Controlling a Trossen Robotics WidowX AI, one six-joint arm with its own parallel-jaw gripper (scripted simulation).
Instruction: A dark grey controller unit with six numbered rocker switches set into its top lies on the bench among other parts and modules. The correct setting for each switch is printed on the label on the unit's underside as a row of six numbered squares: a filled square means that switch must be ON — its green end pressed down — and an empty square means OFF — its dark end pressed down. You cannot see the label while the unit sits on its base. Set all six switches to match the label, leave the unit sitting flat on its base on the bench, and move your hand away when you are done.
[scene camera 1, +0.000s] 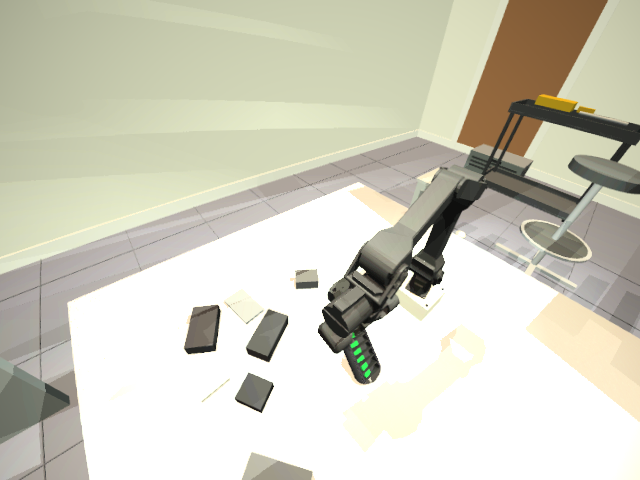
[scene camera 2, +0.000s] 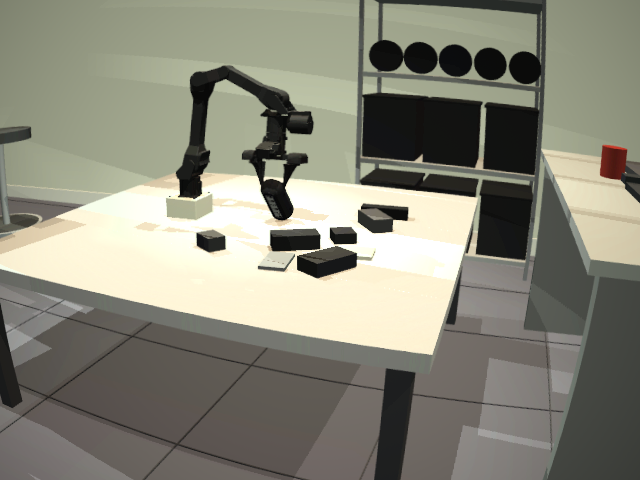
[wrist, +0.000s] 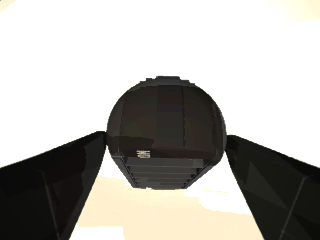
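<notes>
You can see the gripper (scene camera 2: 272, 186) here. There's also a view of the gripper (scene camera 1: 352, 331), and one from the wrist that has the gripper (wrist: 166, 140) in it too.
</notes>
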